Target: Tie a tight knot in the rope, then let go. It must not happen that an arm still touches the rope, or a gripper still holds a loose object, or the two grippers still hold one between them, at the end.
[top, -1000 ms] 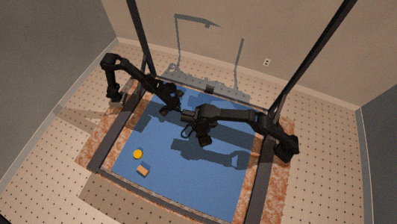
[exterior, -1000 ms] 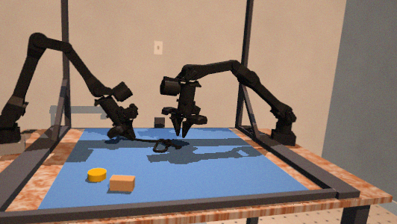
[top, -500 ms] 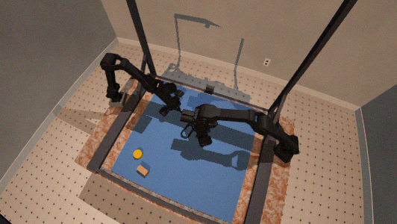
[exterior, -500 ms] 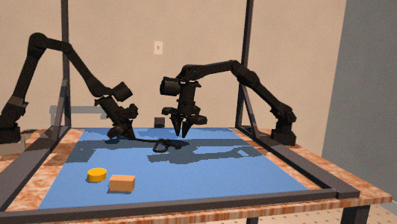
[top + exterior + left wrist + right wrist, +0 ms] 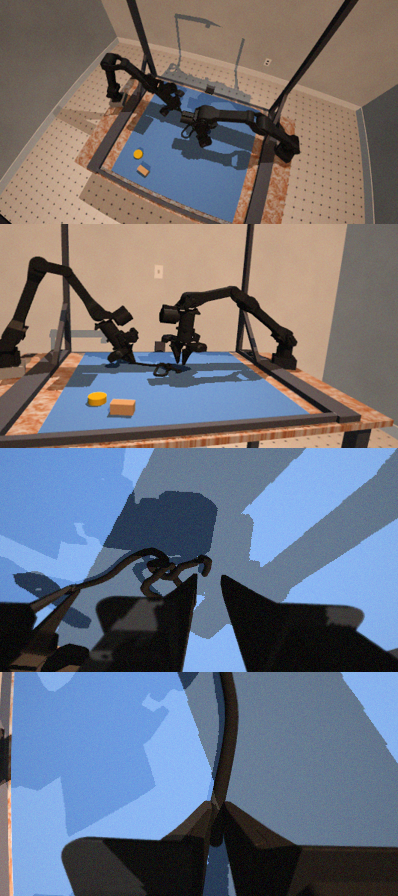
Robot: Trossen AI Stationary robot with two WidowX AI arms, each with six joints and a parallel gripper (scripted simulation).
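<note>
My left hand is 7 cm above the blue mat, 4 cm to the left of it and 3 cm short of it. Round my left hand: yellow disc: 29 cm to the right, 22 cm ahead, 6 cm below; orange block: 29 cm ahead, 22 cm to the right, 5 cm below.
</note>
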